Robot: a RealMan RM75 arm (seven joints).
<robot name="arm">
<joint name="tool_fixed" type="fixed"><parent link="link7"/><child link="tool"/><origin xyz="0 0 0"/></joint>
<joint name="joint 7" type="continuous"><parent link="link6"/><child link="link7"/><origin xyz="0 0.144 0" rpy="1.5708 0 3.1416"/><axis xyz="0 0 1"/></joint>
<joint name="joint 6" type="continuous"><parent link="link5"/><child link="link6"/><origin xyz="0 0 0" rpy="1.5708 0 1.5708"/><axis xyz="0 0 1"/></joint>
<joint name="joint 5" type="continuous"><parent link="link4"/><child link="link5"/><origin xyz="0.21 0 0" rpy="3.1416 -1.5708 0"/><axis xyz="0 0 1"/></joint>
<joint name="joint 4" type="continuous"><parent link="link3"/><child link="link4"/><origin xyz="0 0 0" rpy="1.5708 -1.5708 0"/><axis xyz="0 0 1"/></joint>
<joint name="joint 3" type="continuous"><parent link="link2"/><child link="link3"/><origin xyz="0.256 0 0" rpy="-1.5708 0 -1.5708"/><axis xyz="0 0 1"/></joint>
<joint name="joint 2" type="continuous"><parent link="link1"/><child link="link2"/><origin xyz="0 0 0" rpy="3.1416 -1.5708 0"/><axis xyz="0 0 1"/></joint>
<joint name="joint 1" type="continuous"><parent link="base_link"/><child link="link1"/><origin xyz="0 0 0.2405" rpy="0 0 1.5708"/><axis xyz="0 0 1"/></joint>
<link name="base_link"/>
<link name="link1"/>
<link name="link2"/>
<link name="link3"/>
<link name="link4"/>
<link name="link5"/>
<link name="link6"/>
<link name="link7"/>
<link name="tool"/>
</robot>
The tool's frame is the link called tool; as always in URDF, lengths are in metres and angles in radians. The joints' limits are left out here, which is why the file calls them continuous.
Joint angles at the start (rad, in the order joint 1, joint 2, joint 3, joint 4, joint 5, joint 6, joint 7): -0.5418, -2.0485, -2.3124, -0.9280, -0.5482, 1.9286, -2.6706
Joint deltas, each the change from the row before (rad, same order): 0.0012, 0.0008, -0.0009, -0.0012, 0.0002, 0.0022, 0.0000; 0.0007, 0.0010, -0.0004, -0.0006, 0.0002, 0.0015, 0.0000; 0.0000, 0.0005, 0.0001, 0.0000, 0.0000, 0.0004, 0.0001; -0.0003, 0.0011, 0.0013, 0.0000, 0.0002, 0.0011, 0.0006; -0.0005, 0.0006, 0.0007, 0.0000, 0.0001, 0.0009, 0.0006; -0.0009, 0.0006, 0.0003, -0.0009, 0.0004, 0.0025, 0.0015; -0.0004, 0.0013, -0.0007, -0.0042, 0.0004, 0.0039, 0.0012; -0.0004, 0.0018, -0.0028, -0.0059, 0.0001, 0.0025, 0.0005; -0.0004, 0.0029, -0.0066, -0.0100, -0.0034, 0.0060, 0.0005; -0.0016, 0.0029, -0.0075, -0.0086, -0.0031, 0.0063, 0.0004; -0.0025, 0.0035, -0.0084, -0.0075, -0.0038, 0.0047, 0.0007; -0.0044, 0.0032, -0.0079, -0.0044, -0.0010, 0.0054, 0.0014; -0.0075, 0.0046, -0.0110, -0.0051, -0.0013, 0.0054, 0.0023; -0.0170, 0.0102, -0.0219, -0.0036, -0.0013, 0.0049, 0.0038; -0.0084, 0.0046, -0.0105, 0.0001, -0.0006, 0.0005, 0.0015; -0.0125, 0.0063, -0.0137, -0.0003, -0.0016, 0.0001, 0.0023
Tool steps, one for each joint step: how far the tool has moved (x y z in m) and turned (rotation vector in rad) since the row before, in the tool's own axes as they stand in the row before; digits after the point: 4 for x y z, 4 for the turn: -0.0005, -0.0004, -0.0005, -0.0002, -0.0003, -0.0012; -0.0003, -0.0003, -0.0005, 0.0003, -0.0003, -0.0009; 0.0000, -0.0001, -0.0002, 0.0003, -0.0002, 0.0000; -0.0001, -0.0001, -0.0003, 0.0013, -0.0015, 0.0011; 0.0000, 0.0001, -0.0002, 0.0007, -0.0010, 0.0012; 0.0000, 0.0003, -0.0004, 0.0006, -0.0016, 0.0027; 0.0000, 0.0002, -0.0013, 0.0017, 0.0004, 0.0029; 0.0004, 0.0000, -0.0019, 0.0024, 0.0047, 0.0021; 0.0005, 0.0005, -0.0034, -0.0008, 0.0091, 0.0035; 0.0007, 0.0007, -0.0033, -0.0016, 0.0085, 0.0034; 0.0011, 0.0007, -0.0035, -0.0018, 0.0105, 0.0039; 0.0012, 0.0008, -0.0030, -0.0012, 0.0063, 0.0042; 0.0022, 0.0013, -0.0041, -0.0008, 0.0102, 0.0070; 0.0051, 0.0022, -0.0076, -0.0005, 0.0214, 0.0116; 0.0027, 0.0010, -0.0032, -0.0007, 0.0106, 0.0047; 0.0041, 0.0018, -0.0045, -0.0008, 0.0152, 0.0086
